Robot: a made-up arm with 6 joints.
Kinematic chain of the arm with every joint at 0, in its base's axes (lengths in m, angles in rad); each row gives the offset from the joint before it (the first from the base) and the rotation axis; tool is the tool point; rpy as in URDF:
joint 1: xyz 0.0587 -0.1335 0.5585 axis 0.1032 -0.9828 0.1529
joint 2: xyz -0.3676 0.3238 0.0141 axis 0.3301 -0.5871 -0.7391
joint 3: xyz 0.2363 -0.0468 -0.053 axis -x
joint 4: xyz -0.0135 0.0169 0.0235 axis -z
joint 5: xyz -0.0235 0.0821 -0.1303 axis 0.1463 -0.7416 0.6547
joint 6: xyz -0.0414 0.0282 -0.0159 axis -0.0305 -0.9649 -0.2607
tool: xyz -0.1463 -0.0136 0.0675 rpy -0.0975 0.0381 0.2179
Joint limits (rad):
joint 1: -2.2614..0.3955
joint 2: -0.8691..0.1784
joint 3: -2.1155..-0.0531
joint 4: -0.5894..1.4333
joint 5: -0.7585..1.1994
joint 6: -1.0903..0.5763
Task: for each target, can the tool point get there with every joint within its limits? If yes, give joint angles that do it. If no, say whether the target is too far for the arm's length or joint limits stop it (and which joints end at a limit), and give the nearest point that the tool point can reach.
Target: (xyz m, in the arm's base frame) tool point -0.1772 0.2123 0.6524
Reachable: yes | joints -0.3378 -0.2611 -0.9973 0.0446 0.1707 -0.7883
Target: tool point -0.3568 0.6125 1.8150
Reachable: no: too far | nearest point -0.1135 0.3802 0.9598 | short by 0.919 m
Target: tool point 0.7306 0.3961 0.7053
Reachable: no: joint limits stop it (at a limit: joint 1, joint 2, joint 3, joint 6) | nearest point 0.4007 0.2621 0.6298 | short by 0.364 m
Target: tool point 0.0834 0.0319 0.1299
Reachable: no: joint limits stop it (at a limit: joint 1, joint 2, joint 3, joint 4, joint 5) | nearest point -0.0426 0.1180 0.2017 | short by 0.169 m
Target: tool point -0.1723 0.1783 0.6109
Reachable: yes | joints 0.1054 -0.0244 -1.0632 0.3984 0.1058 -0.9192
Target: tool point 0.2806 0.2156 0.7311
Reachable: yes | joints -1.7838 -0.0260 -1.8647 0.4311 0.0849 0.0124
